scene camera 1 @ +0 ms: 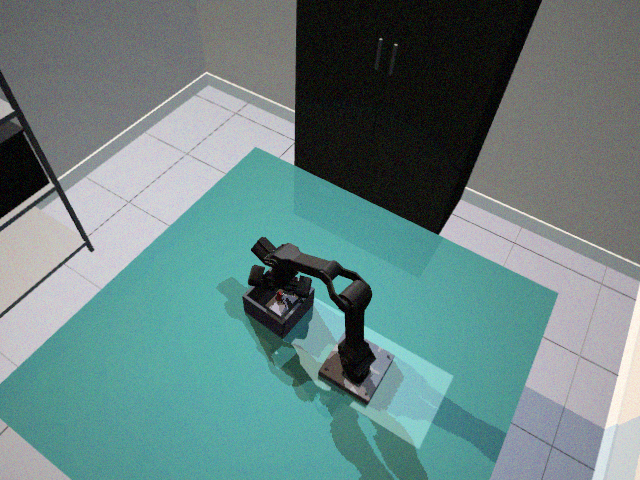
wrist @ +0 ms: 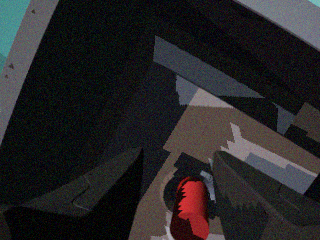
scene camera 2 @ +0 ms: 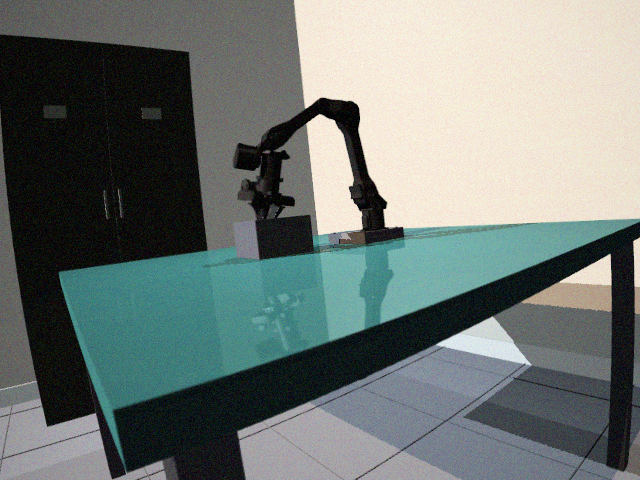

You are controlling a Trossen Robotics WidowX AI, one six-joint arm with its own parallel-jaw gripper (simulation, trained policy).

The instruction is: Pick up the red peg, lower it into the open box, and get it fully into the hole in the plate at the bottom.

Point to a plate with hole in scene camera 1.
At 280, 309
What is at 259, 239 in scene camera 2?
A dark grey box.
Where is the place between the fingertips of the gripper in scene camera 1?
278, 291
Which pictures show the gripper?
Scene camera 1, the wrist view and scene camera 2: all of them.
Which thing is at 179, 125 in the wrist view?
A plate with hole.
